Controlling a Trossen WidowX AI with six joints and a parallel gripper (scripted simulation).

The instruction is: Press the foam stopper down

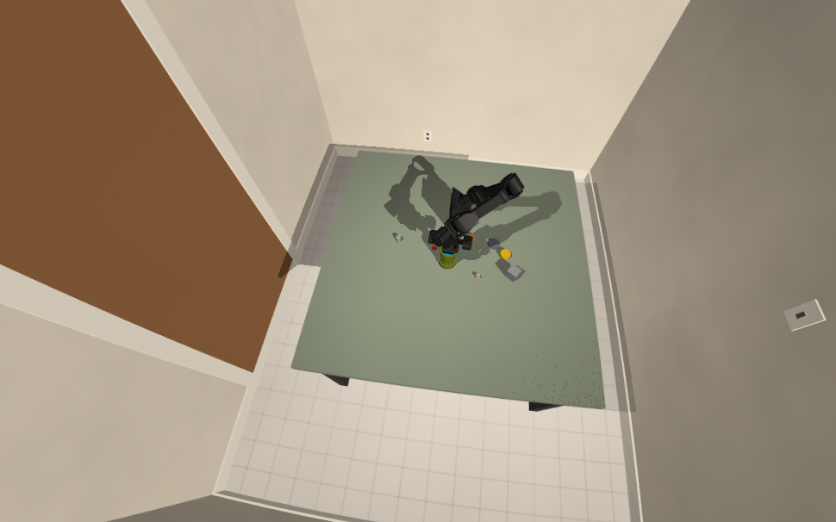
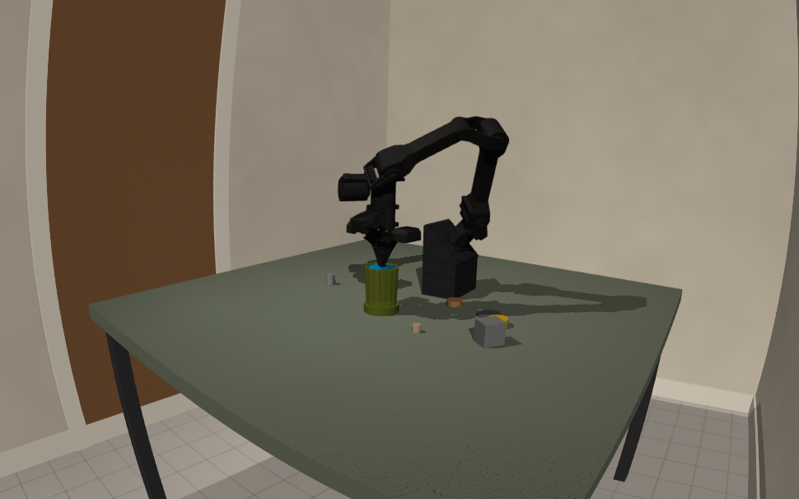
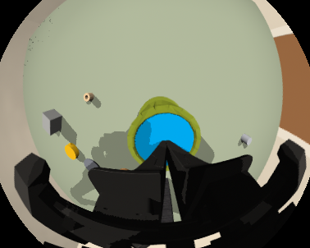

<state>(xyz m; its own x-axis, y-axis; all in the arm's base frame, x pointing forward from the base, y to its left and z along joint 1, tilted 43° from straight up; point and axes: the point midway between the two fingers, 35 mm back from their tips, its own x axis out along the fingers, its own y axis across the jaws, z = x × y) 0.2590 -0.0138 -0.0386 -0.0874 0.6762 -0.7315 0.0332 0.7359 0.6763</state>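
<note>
My hand is 5 cm above the blue foam stopper. Also, from my hand: brown disc (15 cm behind, 14 cm below, 11 cm to the left); tan peg (15 cm to the left, 14 cm below, 6 cm ahead); red dot (14 cm below, 7 cm to the right, 6 cm behind).
</note>
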